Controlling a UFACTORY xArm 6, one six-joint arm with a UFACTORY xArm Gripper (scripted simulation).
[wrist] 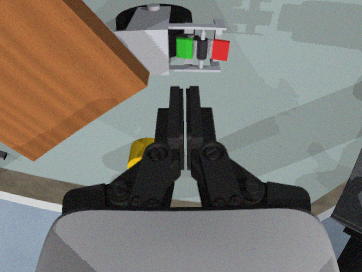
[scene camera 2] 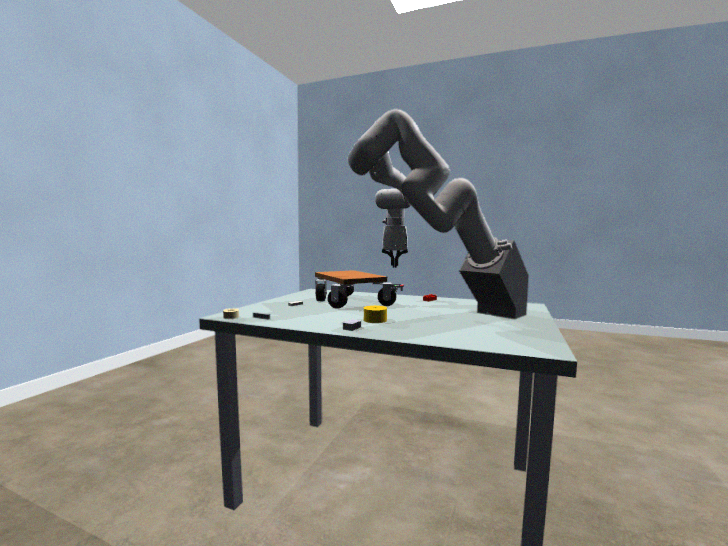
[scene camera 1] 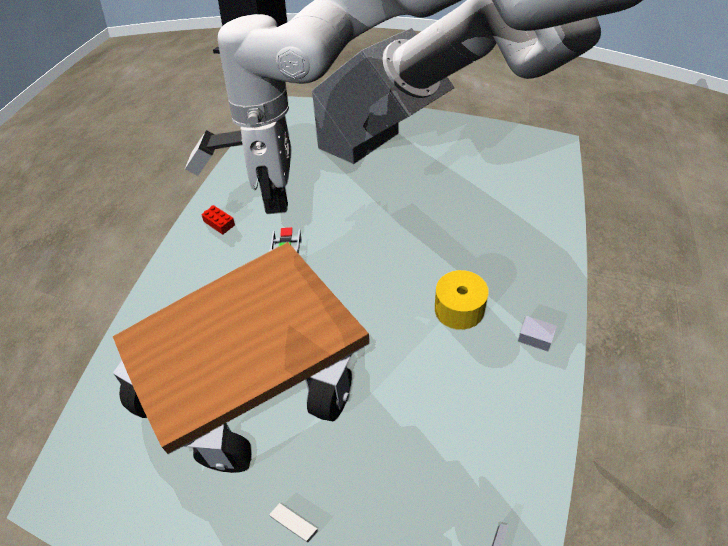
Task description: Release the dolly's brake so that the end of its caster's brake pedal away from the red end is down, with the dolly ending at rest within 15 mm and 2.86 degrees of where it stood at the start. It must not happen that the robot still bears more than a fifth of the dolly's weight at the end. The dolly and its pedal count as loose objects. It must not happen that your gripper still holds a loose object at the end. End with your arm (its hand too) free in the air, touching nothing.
I see my gripper (scene camera 1: 277, 209), a small grey block (scene camera 1: 536, 333), a yellow ring-shaped cylinder (scene camera 1: 456, 311) and a brake pedal (wrist: 185, 47).
My gripper also shows in the wrist view (wrist: 184, 104) and in scene camera 2 (scene camera 2: 394, 267).
